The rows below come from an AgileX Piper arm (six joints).
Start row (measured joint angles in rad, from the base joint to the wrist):
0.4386, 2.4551, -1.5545, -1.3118, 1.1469, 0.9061
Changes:
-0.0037, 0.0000, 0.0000, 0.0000, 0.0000, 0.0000
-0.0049, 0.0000, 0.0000, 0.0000, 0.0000, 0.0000
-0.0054, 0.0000, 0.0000, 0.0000, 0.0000, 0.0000
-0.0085, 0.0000, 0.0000, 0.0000, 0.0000, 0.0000
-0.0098, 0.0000, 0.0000, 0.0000, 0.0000, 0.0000
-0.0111, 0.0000, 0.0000, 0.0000, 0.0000, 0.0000
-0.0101, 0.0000, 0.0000, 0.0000, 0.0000, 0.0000
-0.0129, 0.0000, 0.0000, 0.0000, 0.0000, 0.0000
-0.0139, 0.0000, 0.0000, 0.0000, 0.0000, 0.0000
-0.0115, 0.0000, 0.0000, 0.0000, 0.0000, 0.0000
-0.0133, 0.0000, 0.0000, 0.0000, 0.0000, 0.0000
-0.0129, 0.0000, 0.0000, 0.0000, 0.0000, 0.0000
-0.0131, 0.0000, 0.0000, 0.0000, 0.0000, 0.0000
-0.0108, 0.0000, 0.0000, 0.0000, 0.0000, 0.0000
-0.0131, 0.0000, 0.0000, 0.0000, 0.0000, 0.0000
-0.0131, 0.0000, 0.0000, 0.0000, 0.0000, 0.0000
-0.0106, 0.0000, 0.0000, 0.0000, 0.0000, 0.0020
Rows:
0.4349, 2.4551, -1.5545, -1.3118, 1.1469, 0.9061
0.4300, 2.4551, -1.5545, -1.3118, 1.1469, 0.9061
0.4246, 2.4551, -1.5545, -1.3118, 1.1469, 0.9061
0.4161, 2.4551, -1.5545, -1.3118, 1.1469, 0.9061
0.4063, 2.4551, -1.5545, -1.3118, 1.1469, 0.9061
0.3952, 2.4551, -1.5545, -1.3118, 1.1469, 0.9061
0.3851, 2.4551, -1.5545, -1.3118, 1.1469, 0.9061
0.3722, 2.4551, -1.5545, -1.3118, 1.1469, 0.9061
0.3583, 2.4551, -1.5545, -1.3118, 1.1469, 0.9061
0.3468, 2.4551, -1.5545, -1.3118, 1.1469, 0.9061
0.3335, 2.4551, -1.5545, -1.3118, 1.1469, 0.9061
0.3206, 2.4551, -1.5545, -1.3118, 1.1469, 0.9061
0.3075, 2.4551, -1.5545, -1.3118, 1.1469, 0.9061
0.2967, 2.4551, -1.5545, -1.3118, 1.1469, 0.9061
0.2836, 2.4551, -1.5545, -1.3118, 1.1469, 0.9061
0.2705, 2.4551, -1.5545, -1.3118, 1.1469, 0.9061
0.2599, 2.4551, -1.5545, -1.3118, 1.1469, 0.9081

